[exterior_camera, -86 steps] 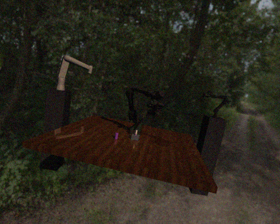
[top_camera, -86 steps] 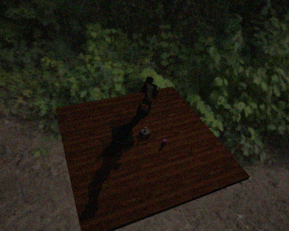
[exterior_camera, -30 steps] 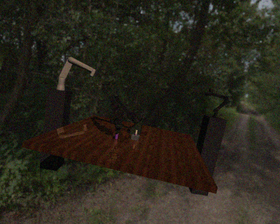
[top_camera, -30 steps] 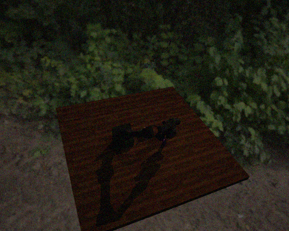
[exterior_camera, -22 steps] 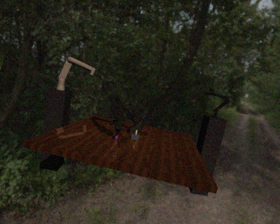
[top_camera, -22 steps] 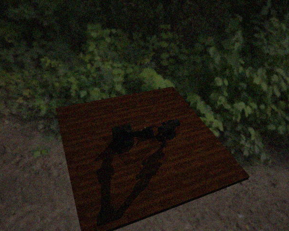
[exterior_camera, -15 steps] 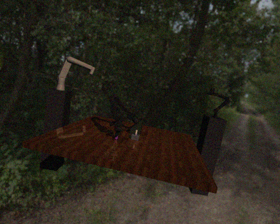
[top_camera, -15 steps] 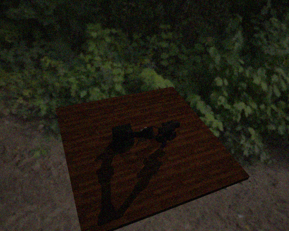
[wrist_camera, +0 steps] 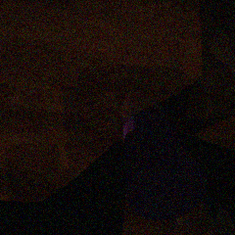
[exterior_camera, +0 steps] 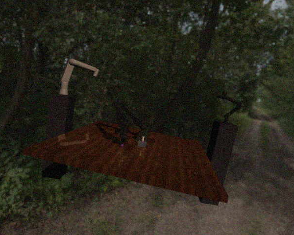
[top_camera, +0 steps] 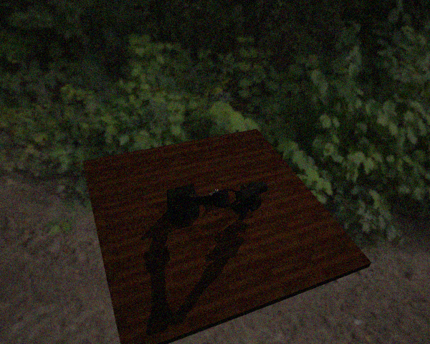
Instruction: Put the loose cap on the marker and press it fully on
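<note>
Now: the pale marker 17 cm to the left of my gripper tip, 9 cm behind it and 6 cm above it. The rest, counted from my gripper tip: purple cap (1 cm above); holder block (17 cm to the left, 9 cm behind).
</note>
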